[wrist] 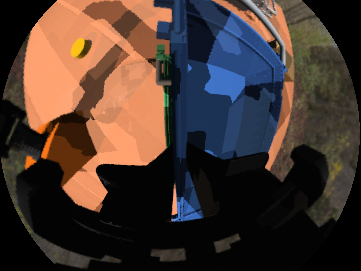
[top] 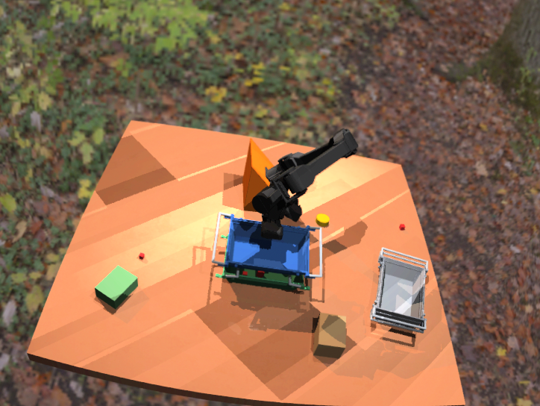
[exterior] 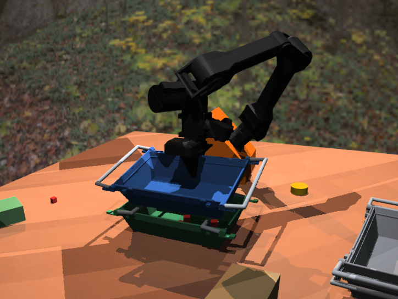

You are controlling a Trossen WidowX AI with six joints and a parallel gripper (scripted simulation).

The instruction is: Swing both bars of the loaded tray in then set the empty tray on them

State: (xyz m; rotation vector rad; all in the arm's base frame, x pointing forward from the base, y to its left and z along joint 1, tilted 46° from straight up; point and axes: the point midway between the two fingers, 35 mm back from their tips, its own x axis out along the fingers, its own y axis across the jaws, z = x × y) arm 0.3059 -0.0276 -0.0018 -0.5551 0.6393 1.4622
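Now: the blue tray 7 cm ahead of my gripper tip and 2 cm above it. Also, from my gripper tip: yellow disc 22 cm behind, 23 cm to the left, 9 cm below; tan box 33 cm ahead, 18 cm to the left, 7 cm below; green box 21 cm ahead, 45 cm to the right, 8 cm below.
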